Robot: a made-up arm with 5 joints.
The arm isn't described. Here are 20 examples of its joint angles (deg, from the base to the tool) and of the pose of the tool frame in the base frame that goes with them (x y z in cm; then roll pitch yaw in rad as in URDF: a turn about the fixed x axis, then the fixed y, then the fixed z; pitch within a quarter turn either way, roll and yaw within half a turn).
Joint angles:
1: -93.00 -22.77 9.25 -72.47 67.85
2: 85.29 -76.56 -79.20 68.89 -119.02
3: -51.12 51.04 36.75 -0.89 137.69
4: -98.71 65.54 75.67 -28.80 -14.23
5: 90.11 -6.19 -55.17 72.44 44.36
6: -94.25 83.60 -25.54 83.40 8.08
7: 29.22 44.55 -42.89 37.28 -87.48
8: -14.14 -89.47 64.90 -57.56 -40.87
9: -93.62 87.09 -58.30 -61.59 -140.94
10: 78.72 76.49 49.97 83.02 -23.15
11: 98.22 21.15 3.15 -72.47 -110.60
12: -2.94 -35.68 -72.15 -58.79 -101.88
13: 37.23 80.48 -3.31 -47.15 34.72
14: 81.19 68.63 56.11 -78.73 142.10
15: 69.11 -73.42 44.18 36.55 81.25
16: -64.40 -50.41 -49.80 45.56 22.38
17: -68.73 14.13 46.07 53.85 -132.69
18: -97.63 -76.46 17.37 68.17 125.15
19: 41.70 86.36 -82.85 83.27 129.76
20: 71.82 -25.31 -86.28 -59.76 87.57
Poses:
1: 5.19 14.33 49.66 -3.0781 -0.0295 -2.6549
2: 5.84 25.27 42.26 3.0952 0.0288 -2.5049
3: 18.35 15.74 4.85 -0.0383 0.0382 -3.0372
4: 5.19 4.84 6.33 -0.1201 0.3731 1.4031
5: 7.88 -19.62 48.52 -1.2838 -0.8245 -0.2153
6: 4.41 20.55 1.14 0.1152 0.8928 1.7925
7: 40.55 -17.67 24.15 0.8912 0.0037 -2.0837
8: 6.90 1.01 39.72 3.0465 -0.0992 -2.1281
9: 3.47 39.01 15.53 2.3989 0.7446 0.6991
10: 8.67 -3.64 12.77 -2.4831 0.8992 2.5472
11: 3.44 -31.10 35.33 2.4539 0.2679 -2.9733
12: -10.01 0.12 51.73 -1.8119 -0.2489 -1.4590
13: 31.82 -17.67 1.11 -0.7412 -0.8254 0.2446
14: 10.59 -17.14 4.49 -0.5617 0.5546 0.8505
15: 10.98 -7.83 35.55 -1.4406 -0.1997 0.3386
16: 3.61 -4.64 55.15 -2.9081 -0.5765 -2.4290
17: 11.32 14.00 15.47 -0.3033 -0.2948 -1.1196
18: 5.56 2.77 39.62 -1.3838 0.5569 -2.9088
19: 32.98 -21.89 8.69 -0.0449 0.0338 1.4875
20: 3.19 14.56 51.55 1.7224 0.0901 0.3310
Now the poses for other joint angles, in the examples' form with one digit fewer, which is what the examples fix.
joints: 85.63 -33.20 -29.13 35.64 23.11
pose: 8.7 -10.7 53.3 -2.537 -0.993 0.958
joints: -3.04 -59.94 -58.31 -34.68 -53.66
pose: -17.6 -0.3 48.6 -2.121 0.515 -1.811
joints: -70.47 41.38 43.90 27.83 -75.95
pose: 11.0 14.3 8.0 -0.396 0.077 -0.160
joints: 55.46 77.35 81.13 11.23 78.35
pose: 6.5 2.3 12.9 1.385 0.248 0.557
